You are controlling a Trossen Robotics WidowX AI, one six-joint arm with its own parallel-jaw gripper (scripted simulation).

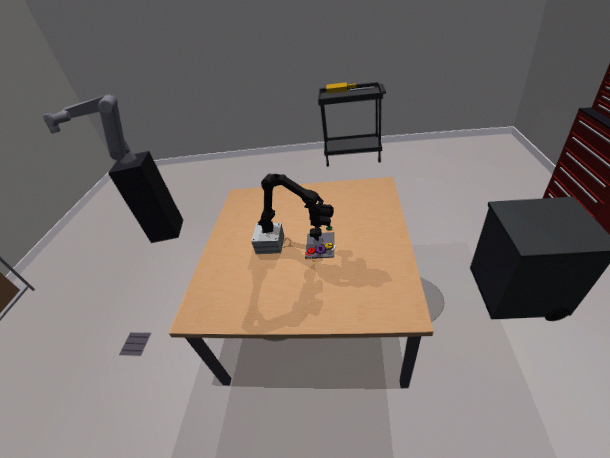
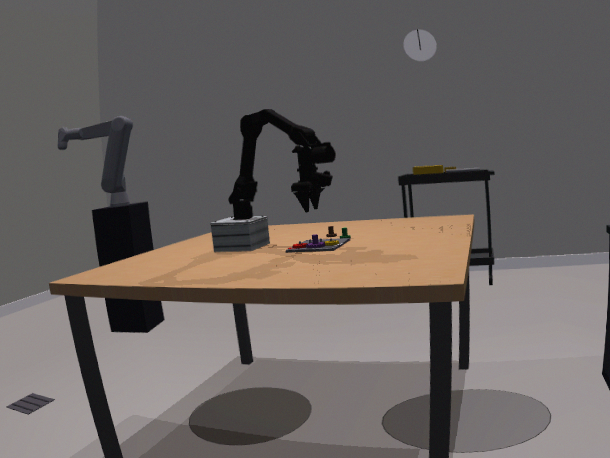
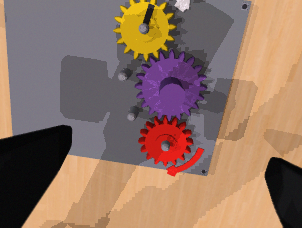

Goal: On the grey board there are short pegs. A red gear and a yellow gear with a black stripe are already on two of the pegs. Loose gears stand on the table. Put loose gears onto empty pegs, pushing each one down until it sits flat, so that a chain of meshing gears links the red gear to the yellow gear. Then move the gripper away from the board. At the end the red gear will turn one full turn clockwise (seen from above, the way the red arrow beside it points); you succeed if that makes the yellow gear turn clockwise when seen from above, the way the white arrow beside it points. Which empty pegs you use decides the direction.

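Gripper [image 2: 311, 210] open, holding nothing. Shown too in image 3: the gripper [image 3: 168, 150]. Also there: red gear [image 3: 163, 130]. Purple gear [image 3: 171, 86] as well.
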